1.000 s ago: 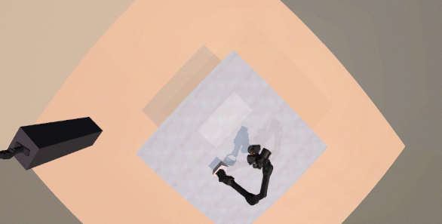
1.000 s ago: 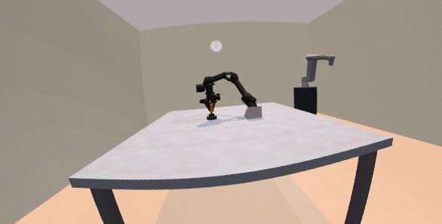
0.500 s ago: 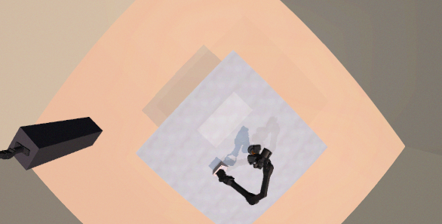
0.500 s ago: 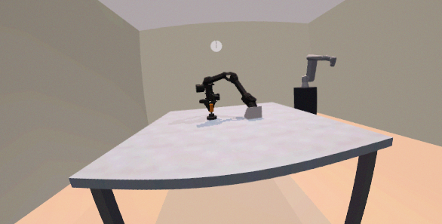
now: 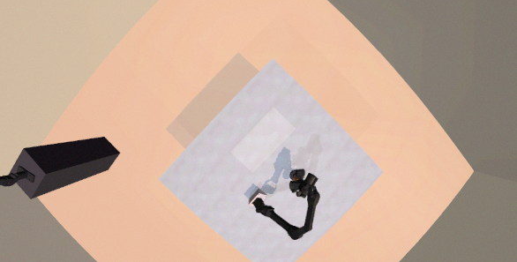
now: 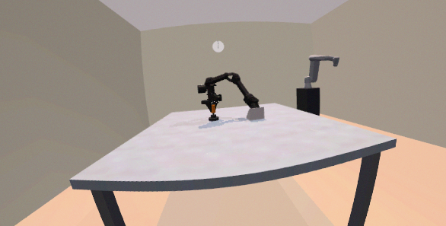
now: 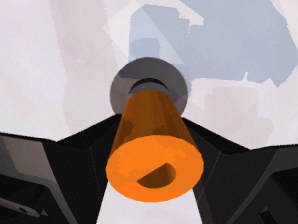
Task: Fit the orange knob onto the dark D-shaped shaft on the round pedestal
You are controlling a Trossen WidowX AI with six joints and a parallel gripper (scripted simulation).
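The orange knob is 2 cm above my gripper tip. Also, from my gripper tip: round dark pedestal 4 cm below.
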